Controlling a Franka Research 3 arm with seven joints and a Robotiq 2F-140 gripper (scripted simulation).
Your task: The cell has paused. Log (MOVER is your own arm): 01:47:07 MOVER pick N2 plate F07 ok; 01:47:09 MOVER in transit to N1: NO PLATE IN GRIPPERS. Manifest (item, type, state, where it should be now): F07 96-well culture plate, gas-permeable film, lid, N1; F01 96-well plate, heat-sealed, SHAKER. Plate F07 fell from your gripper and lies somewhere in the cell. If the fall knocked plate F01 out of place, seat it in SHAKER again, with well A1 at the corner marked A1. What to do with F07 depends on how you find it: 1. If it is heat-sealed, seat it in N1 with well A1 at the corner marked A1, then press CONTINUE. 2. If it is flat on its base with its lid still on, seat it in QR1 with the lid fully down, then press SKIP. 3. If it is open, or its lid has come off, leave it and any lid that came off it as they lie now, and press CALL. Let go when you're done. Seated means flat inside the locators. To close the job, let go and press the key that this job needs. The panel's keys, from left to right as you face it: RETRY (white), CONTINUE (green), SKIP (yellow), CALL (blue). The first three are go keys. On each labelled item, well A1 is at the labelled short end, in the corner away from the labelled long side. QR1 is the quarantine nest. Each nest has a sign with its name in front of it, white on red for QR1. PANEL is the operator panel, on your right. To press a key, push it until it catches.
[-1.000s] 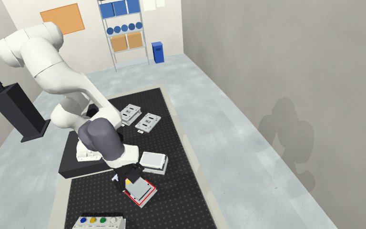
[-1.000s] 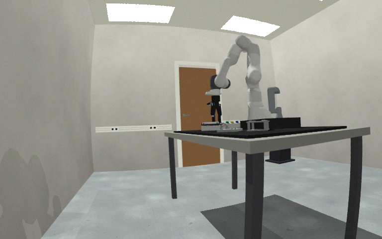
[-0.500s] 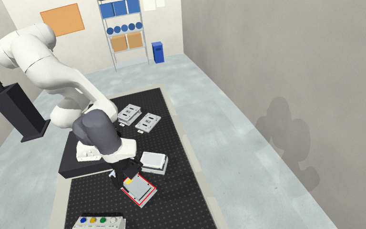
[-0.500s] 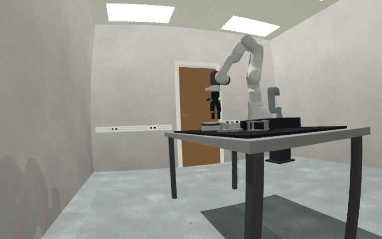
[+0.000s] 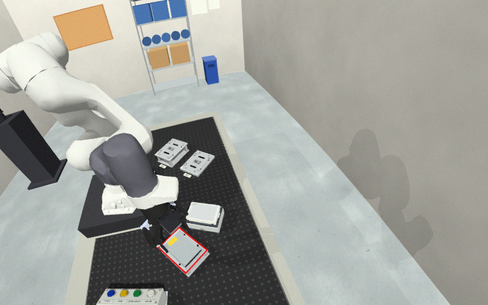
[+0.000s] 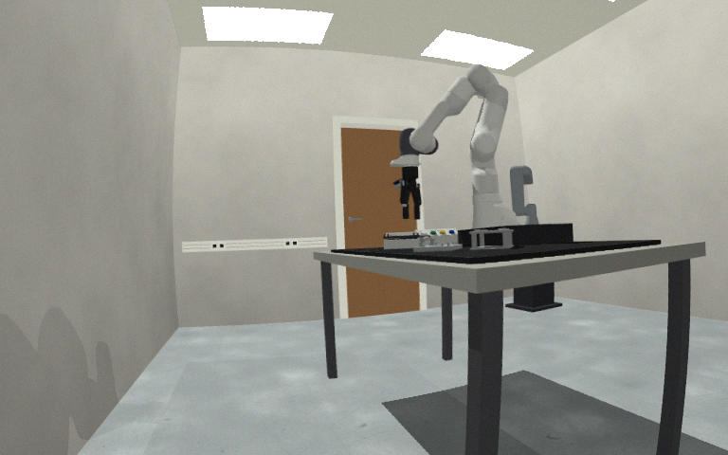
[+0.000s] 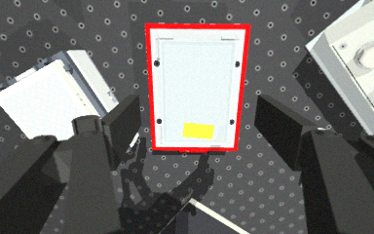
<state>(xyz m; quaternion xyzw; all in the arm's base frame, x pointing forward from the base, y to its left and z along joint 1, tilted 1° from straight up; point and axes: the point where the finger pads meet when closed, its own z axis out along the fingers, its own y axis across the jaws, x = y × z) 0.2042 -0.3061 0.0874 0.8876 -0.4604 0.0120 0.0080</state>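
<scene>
My gripper is now 230 mm past the yellow skip key, 120 mm to the left of it and 90 mm above it. From my hand the other things lie so: white 96-well plate 130 mm to the left, 110 mm ahead, 90 mm below; pale flat rectangular piece 100 mm below; white retry key 140 mm to the right, 130 mm behind, 90 mm below.
</scene>
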